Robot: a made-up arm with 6 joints.
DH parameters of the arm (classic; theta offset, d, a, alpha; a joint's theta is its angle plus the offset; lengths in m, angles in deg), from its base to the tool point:
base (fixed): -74.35 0 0.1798 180
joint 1: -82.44 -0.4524 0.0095 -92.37
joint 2: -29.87 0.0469 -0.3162 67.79
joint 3: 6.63 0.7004 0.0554 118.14
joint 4: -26.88 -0.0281 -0.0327 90
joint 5: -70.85 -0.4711 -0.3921 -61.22
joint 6: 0 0.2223 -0.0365 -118.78
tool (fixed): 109.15 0.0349 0 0
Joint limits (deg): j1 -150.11..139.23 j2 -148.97..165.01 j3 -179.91..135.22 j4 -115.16..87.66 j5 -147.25..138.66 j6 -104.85..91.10
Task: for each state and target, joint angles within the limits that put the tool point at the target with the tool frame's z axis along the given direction. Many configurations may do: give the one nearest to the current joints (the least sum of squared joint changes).
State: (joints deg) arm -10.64 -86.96 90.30 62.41 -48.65 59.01
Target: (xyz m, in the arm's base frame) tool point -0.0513 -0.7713 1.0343 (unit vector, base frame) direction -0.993 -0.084 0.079
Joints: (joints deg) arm -0.50 -148.97 74.58 1.24 -25.58 69.21
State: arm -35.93 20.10 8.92 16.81 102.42 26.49
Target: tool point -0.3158 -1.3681 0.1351 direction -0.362 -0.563 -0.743
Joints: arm -55.09 -9.22 8.79 33.42 96.59 4.39
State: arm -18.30 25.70 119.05 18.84 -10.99 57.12
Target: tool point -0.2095 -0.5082 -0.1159 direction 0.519 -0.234 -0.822
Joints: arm 32.38 -3.69 135.22 67.41 27.91 26.16
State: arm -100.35 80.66 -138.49 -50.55 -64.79 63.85
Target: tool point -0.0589 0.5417 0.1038 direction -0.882 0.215 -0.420
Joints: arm -66.15 114.34 -108.73 -40.07 -89.68 46.39
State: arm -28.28 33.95 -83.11 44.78 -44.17 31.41
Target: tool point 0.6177 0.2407 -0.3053 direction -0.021 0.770 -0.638
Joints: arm -15.52 83.75 -55.27 12.27 -57.28 49.44
